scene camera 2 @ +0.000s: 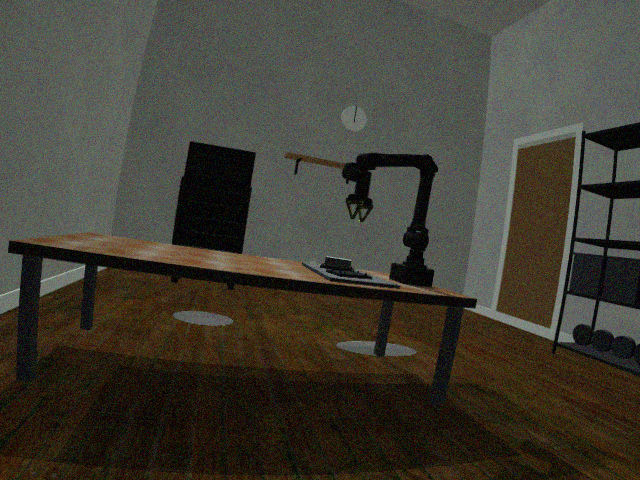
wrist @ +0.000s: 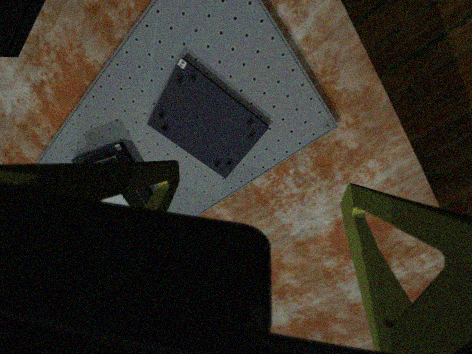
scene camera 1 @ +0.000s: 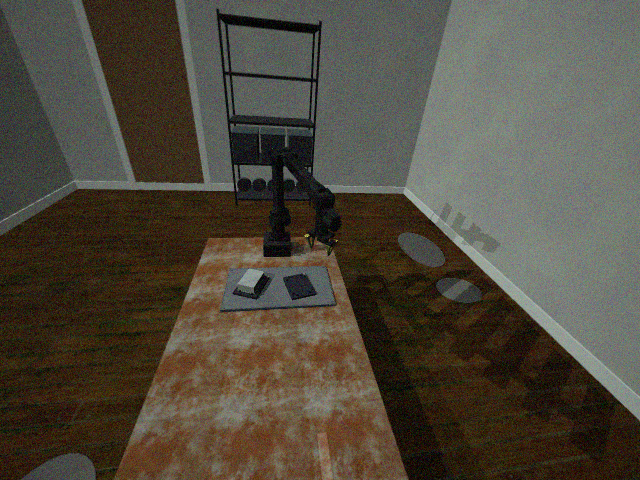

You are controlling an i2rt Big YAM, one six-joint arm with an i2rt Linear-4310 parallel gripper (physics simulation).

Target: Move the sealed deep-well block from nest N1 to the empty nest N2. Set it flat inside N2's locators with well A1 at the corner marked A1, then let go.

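Observation:
The sealed deep-well block, pale on top, sits on the dark nest N1 on the grey board. In the wrist view a white sliver of the block shows behind a finger, which hides most of it. The empty dark nest N2 lies beside it. A small white label marks one corner of N2; its text is too small to read. My gripper is open and empty, high above the table, apart from both nests.
The perforated grey board carries both nests on the mottled orange table. The arm's base stands behind the board. A tall shelf rack stands beyond the table.

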